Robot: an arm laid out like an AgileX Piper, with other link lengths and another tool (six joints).
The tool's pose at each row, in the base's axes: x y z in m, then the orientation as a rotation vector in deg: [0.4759 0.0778 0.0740 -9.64 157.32 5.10]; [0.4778 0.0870 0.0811 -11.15 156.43 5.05]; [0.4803 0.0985 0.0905 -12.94 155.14 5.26]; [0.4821 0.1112 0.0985 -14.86 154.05 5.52]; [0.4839 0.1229 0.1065 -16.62 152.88 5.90]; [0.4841 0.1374 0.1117 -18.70 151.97 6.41]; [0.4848 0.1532 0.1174 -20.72 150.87 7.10]
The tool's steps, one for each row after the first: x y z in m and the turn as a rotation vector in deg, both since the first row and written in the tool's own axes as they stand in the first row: [-0.0054 0.0091 -0.0051 -0.15 -0.77 -1.12]; [-0.0125 0.0206 -0.0118 -0.52 -1.89 -2.45]; [-0.0186 0.0332 -0.0174 -0.95 -2.79 -3.85]; [-0.0245 0.0449 -0.0232 -1.45 -3.76 -5.15]; [-0.0282 0.0595 -0.0266 -2.10 -4.42 -6.63]; [-0.0327 0.0752 -0.0303 -2.87 -5.24 -8.07]
